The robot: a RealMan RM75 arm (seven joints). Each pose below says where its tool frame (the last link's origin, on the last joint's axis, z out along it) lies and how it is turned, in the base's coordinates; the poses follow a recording.
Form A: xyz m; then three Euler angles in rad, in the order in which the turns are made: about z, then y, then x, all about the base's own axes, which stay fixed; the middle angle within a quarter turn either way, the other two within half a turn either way.
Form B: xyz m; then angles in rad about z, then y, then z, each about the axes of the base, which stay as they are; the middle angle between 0 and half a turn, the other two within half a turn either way. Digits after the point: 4 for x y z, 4 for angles.
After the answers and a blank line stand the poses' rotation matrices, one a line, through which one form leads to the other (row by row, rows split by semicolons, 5 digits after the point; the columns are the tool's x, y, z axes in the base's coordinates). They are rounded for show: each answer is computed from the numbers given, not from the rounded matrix.
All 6 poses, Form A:
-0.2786 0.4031 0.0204 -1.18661 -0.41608 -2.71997
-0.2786 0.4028 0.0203 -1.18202 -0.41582 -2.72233
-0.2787 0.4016 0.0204 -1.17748 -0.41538 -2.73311
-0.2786 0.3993 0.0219 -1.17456 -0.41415 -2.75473
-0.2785 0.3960 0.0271 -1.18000 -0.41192 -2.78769
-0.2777 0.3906 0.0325 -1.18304 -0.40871 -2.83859
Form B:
-0.2786 0.4031 0.0204 -2.0240 2.5582 2.3945
-0.2786 0.4028 0.0203 -2.0165 2.5599 2.3968
-0.2787 0.4016 0.0204 -1.9979 2.5675 2.4084
-0.2786 0.3993 0.0219 -1.9661 2.5826 2.4323
-0.2785 0.3960 0.0271 -1.9253 2.6052 2.4710
-0.2777 0.3906 0.0325 -1.8496 2.6380 2.5383

0.34283 0.84800 -0.40418; 0.90791 -0.18863 0.37433; 0.24119 -0.49529 -0.83458
0.34676 0.84652 -0.40394; 0.90756 -0.19406 0.37240; 0.23685 -0.49573 -0.83556
0.35066 0.84510 -0.40354; 0.90908 -0.20367 0.36344; 0.22495 -0.49429 -0.83968
0.35332 0.84453 -0.40241; 0.91294 -0.21737 0.34539; 0.20422 -0.48941 -0.84780
0.34906 0.84727 -0.40037; 0.92016 -0.22903 0.31757; 0.17737 -0.47926 -0.85956
0.34697 0.84951 -0.39743; 0.92843 -0.25110 0.27381; 0.13281 -0.46398 -0.87583

